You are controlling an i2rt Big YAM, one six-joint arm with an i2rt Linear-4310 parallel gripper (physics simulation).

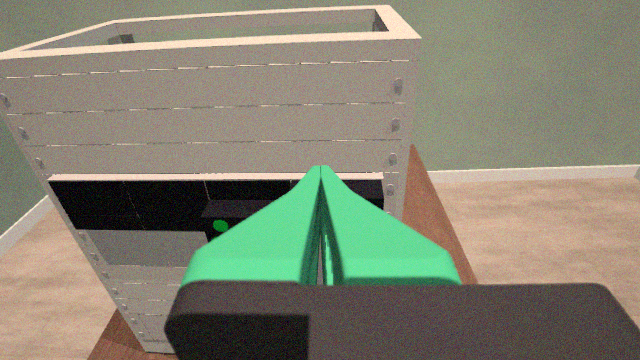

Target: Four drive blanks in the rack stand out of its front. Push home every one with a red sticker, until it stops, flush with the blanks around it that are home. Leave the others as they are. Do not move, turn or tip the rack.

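Note:
The light grey rack [210, 87] stands upright, with a row of black drive blanks across its front below several grey panels. Two black blanks [90, 202] [167, 205] at the left of the row look level with each other and show no sticker. Right of them a blank [235, 207] stands out, with a green sticker [220, 226] on its face; the rest of its face is hidden behind my fingers. At the right end part of another dark blank [367, 189] shows; its face is mostly hidden, and no red sticker shows. My gripper [320, 179] is shut and empty, its tips in front of the row's upper edge.
The rack's open top frame [260, 40] is at the upper left. Small round screws run down both side edges. A brown wooden table [432, 220] shows beside the rack. Behind are a green wall [525, 85], a white skirting board [540, 173] and a light brown floor [560, 225].

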